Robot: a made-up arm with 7 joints. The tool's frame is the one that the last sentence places.
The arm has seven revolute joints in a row. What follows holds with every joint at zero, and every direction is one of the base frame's.
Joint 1 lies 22.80 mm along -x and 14.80 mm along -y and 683.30 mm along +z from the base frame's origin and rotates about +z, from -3.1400 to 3.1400 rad.
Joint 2 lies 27.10 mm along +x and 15.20 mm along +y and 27.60 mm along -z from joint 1 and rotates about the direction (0, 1, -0.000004), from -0.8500 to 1.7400 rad.
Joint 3 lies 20.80 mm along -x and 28.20 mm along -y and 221.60 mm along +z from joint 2 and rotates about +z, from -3.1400 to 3.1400 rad.
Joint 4 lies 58.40 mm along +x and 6.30 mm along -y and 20.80 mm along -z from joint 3 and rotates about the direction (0, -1, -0.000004), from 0.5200 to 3.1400 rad.
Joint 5 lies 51.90 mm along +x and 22.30 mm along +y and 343.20 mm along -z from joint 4 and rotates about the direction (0, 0.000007, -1), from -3.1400 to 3.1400 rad.
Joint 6 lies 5.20 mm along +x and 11.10 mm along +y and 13.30 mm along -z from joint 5 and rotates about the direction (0, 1, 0.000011), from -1.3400 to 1.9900 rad.
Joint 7 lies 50.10 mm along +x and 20.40 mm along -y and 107.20 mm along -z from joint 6 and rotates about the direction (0, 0.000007, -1), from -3.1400 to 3.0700 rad.
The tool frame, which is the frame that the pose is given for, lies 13.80 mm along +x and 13.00 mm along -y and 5.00 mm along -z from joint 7; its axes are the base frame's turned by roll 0.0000, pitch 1.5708 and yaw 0.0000 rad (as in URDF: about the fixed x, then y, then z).
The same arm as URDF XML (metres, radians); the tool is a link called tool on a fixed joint. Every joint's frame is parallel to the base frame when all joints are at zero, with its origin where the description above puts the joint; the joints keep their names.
<robot name="arm">
  <link name="base_link"/>
  <link name="link1"/>
  <link name="link2"/>
  <link name="link3"/>
  <link name="link4"/>
  <link name="link5"/>
  <link name="link6"/>
  <link name="link7"/>
  <link name="tool"/>
  <joint name="joint 1" type="revolute">
    <parent link="base_link"/>
    <child link="link1"/>
    <origin xyz="-0.0228 -0.0148 0.6833" rpy="0 0 0"/>
    <axis xyz="0 0 1"/>
    <limit lower="-3.14" upper="3.14"/>
  </joint>
  <joint name="joint 2" type="revolute">
    <parent link="link1"/>
    <child link="link2"/>
    <origin xyz="0.0271 0.0152 -0.0276" rpy="0 0 0"/>
    <axis xyz="0 1 0"/>
    <limit lower="-0.85" upper="1.74"/>
  </joint>
  <joint name="joint 3" type="revolute">
    <parent link="link2"/>
    <child link="link3"/>
    <origin xyz="-0.0208 -0.0282 0.2216" rpy="0 0 0"/>
    <axis xyz="0 0 1"/>
    <limit lower="-3.14" upper="3.14"/>
  </joint>
  <joint name="joint 4" type="revolute">
    <parent link="link3"/>
    <child link="link4"/>
    <origin xyz="0.0584 -0.0063 -0.0208" rpy="0 0 0"/>
    <axis xyz="0 -1 0"/>
    <limit lower="0.52" upper="3.14"/>
  </joint>
  <joint name="joint 5" type="revolute">
    <parent link="link4"/>
    <child link="link5"/>
    <origin xyz="0.0519 0.0223 -0.3432" rpy="0 0 0"/>
    <axis xyz="0 0 -1"/>
    <limit lower="-3.14" upper="3.14"/>
  </joint>
  <joint name="joint 6" type="revolute">
    <parent link="link5"/>
    <child link="link6"/>
    <origin xyz="0.0052 0.0111 -0.0133" rpy="0 0 0"/>
    <axis xyz="0 1 0"/>
    <limit lower="-1.34" upper="1.99"/>
  </joint>
  <joint name="joint 7" type="revolute">
    <parent link="link6"/>
    <child link="link7"/>
    <origin xyz="0.0501 -0.0204 -0.1072" rpy="0 0 0"/>
    <axis xyz="0 0 -1"/>
    <limit lower="-3.14" upper="3.07"/>
  </joint>
  <joint name="tool_fixed" type="fixed">
    <parent link="link7"/>
    <child link="tool"/>
    <origin xyz="0.0138 -0.013 -0.005" rpy="0 1.5708 0"/>
  </joint>
</robot>

